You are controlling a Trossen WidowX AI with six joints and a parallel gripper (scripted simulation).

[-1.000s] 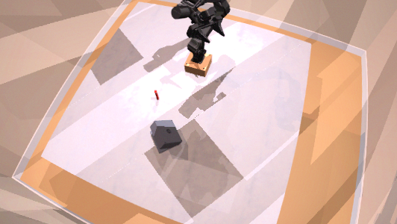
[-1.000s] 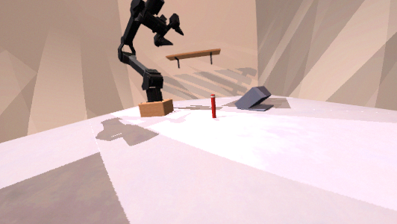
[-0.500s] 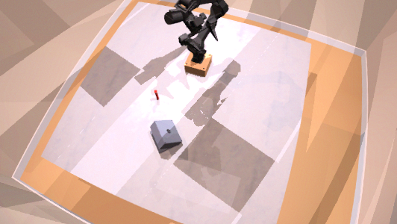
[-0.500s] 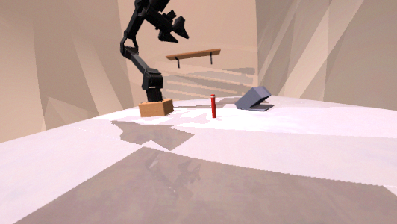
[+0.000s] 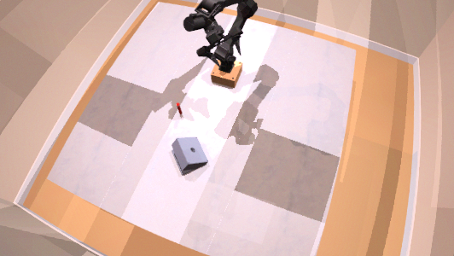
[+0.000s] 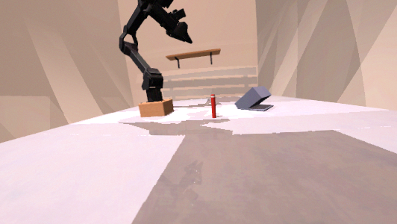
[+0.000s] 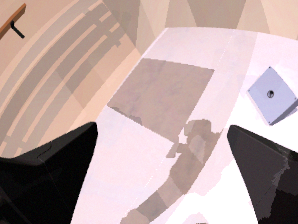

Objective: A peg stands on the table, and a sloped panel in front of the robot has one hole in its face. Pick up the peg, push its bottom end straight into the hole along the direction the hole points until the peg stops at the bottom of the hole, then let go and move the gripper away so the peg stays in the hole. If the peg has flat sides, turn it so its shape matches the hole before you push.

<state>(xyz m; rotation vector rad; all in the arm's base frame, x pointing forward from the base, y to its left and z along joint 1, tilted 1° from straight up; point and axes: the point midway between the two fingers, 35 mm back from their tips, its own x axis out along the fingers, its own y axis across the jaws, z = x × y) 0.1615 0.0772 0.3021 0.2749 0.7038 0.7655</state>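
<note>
Right now the red peg is 110 mm ahead of my gripper tip, 210 mm to the right of it and 300 mm below it. The rest, counted from my gripper tip: sloped panel (290 mm ahead, 70 mm to the right, 310 mm below).
</note>
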